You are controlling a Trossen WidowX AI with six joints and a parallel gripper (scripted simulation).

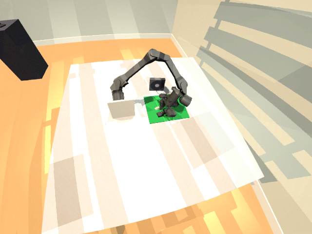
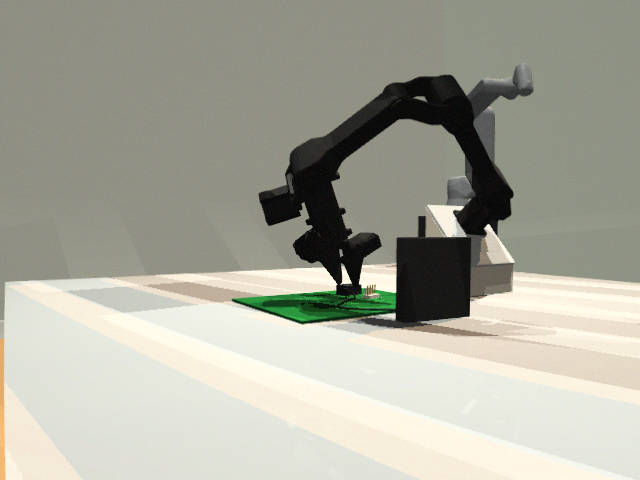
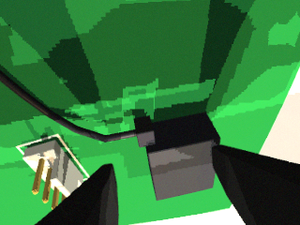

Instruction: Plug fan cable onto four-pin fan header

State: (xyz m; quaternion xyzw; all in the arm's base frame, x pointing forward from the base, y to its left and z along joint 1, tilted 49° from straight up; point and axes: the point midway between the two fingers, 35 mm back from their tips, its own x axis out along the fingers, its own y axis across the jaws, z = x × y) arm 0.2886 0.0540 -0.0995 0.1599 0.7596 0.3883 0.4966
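Right now the black plug is 1 cm to the right of my gripper tip, 1 cm below it and 1 cm behind it. From my gripper tip the other things lie so: black fan (23 cm to the left, 4 cm above, 1 cm ahead); then four-pin header (5 cm to the left, 2 cm below, 2 cm behind).
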